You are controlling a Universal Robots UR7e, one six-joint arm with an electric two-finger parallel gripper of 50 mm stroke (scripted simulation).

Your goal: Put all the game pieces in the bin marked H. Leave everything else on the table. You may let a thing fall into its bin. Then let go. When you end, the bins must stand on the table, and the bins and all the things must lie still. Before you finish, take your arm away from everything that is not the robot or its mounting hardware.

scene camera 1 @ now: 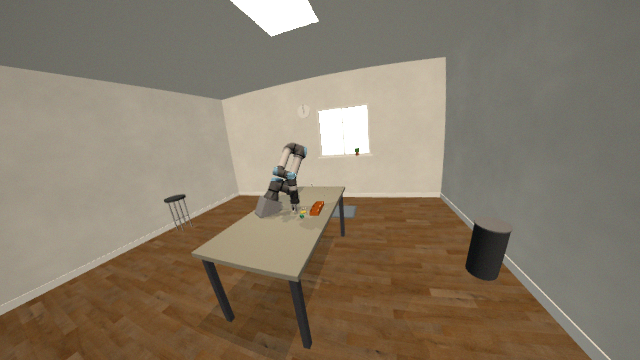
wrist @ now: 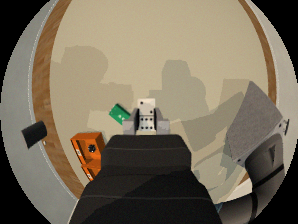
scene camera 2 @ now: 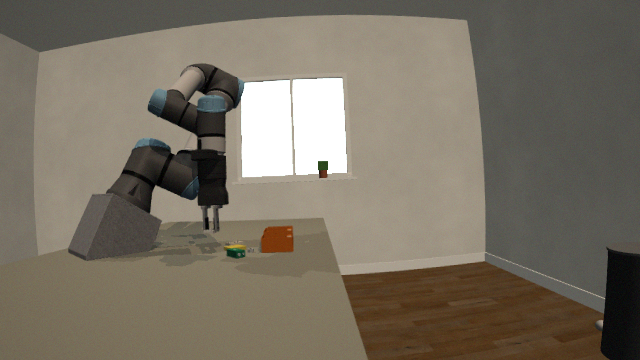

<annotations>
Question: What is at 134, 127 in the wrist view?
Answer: My gripper.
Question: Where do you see an orange bin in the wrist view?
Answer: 90, 162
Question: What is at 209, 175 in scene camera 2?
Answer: My gripper.
</annotations>
